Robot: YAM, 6 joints.
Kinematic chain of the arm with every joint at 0, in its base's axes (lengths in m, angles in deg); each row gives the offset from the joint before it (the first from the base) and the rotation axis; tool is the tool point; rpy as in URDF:
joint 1: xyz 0 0 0.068 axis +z
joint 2: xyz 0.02 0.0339 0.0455 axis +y
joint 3: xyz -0.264 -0.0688 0 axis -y
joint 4: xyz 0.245 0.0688 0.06 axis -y
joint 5: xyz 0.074 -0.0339 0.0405 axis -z
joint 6: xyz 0.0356 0 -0.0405 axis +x
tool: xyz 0 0 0 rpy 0 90 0
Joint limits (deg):
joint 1: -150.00..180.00
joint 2: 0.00..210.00
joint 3: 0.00..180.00
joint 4: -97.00..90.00
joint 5: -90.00..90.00
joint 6: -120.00..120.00
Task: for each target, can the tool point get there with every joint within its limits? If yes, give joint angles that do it. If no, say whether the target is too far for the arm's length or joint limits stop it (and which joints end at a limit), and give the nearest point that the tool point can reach.
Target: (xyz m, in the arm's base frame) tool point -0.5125 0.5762 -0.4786
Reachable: no: too far | nearest point -0.3457 0.3887 -0.2576 | short by 0.334 m
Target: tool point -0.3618 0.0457 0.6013
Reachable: yes | joints -8.47 44.39 153.38 14.18 13.11 -42.00
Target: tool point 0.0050 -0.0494 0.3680
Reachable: yes | joints -123.10 21.14 23.75 72.84 -61.24 -48.20
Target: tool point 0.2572 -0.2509 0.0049
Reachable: yes | joints -46.24 145.62 89.08 -69.94 -20.07 -83.92
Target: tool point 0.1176 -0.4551 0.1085
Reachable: yes | joints -72.82 132.05 92.45 -23.75 38.32 -9.00
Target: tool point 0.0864 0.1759 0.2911
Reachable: yes | joints 66.64 48.76 22.75 43.51 15.60 2.99
